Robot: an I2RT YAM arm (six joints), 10 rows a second.
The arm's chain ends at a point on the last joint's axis. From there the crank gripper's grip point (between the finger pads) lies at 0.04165 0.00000 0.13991 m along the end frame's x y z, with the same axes.
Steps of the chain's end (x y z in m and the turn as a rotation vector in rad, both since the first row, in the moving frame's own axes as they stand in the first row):
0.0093 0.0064 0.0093 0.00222 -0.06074 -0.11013
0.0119 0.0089 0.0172 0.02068 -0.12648 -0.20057
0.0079 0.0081 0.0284 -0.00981 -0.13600 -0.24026
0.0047 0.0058 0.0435 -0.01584 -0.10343 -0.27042
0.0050 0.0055 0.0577 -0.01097 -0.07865 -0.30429
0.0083 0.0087 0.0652 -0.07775 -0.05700 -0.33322
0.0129 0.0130 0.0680 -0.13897 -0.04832 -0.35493
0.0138 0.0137 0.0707 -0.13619 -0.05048 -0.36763
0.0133 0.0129 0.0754 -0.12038 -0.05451 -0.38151
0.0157 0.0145 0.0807 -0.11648 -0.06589 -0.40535
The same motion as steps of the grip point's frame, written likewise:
0.0005 0.0020 0.0116 0.00222 -0.06074 -0.11013
-0.0071 -0.0005 0.0212 0.02068 -0.12648 -0.20057
-0.0123 0.0019 0.0327 -0.00981 -0.13600 -0.24026
-0.0110 -0.0011 0.0471 -0.01584 -0.10343 -0.27042
-0.0076 -0.0038 0.0606 -0.01097 -0.07865 -0.30429
-0.0001 0.0072 0.0674 -0.07775 -0.05700 -0.33322
0.0071 0.0189 0.0695 -0.13897 -0.04832 -0.35493
0.0075 0.0188 0.0723 -0.13619 -0.05048 -0.36763
0.0060 0.0154 0.0773 -0.12038 -0.05451 -0.38151
0.0066 0.0159 0.0831 -0.11648 -0.06589 -0.40535

